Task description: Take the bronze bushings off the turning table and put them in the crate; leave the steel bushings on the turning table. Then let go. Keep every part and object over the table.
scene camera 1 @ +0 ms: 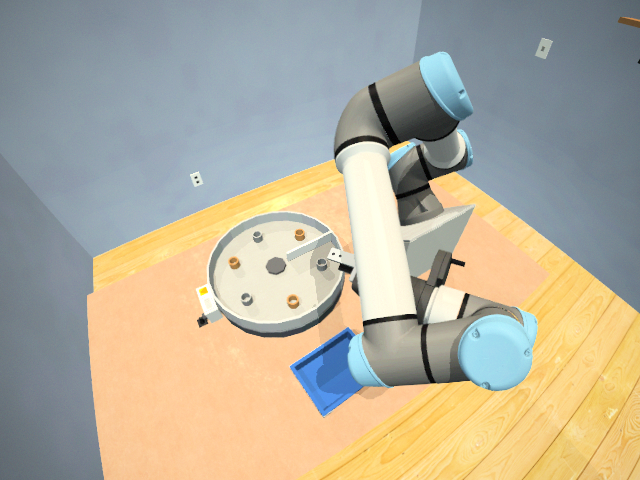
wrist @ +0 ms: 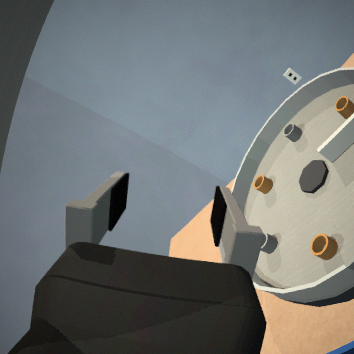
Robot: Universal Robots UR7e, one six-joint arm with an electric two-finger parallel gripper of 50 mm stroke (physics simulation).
my gripper: scene camera 1; wrist
same spot on my gripper: (scene camera 1: 347,261) = (wrist: 105,222)
